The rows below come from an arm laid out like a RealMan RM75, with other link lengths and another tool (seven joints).
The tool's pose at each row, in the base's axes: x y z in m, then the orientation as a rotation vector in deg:
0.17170 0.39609 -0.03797 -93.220 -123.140 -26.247
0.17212 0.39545 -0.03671 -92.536 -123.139 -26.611
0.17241 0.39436 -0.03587 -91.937 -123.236 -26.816
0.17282 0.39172 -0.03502 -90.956 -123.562 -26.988
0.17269 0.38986 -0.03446 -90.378 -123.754 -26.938
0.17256 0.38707 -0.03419 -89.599 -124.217 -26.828
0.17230 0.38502 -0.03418 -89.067 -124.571 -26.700
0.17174 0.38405 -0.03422 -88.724 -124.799 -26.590
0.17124 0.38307 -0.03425 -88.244 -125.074 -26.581
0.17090 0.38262 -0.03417 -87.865 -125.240 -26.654
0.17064 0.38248 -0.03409 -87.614 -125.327 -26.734
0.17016 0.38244 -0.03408 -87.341 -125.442 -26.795
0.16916 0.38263 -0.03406 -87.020 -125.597 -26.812
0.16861 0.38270 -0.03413 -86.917 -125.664 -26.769
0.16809 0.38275 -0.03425 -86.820 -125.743 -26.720
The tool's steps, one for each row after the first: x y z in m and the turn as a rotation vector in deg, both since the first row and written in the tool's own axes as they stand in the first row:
0.00000 0.00026 -0.00145 0.074 0.465 -0.381
-0.00055 0.00026 -0.00275 0.182 0.770 -0.748
-0.00242 -0.00004 -0.00482 0.414 1.104 -1.413
-0.00365 -0.00065 -0.00620 0.646 1.253 -1.780
-0.00580 -0.00152 -0.00778 0.927 1.300 -2.377
-0.00744 -0.00231 -0.00875 1.140 1.287 -2.796
-0.00813 -0.00311 -0.00913 1.294 1.270 -3.062
-0.00884 -0.00386 -0.00952 1.429 1.319 -3.436
-0.00909 -0.00430 -0.00977 1.499 1.417 -3.718
-0.00910 -0.00459 -0.00987 1.531 1.506 -3.898
-0.00902 -0.00506 -0.00984 1.576 1.581 -4.101
-0.00861 -0.00597 -0.00965 1.659 1.639 -4.341
-0.00846 -0.00649 -0.00949 1.711 1.631 -4.419
-0.00835 -0.00698 -0.00930 1.761 1.609 -4.499

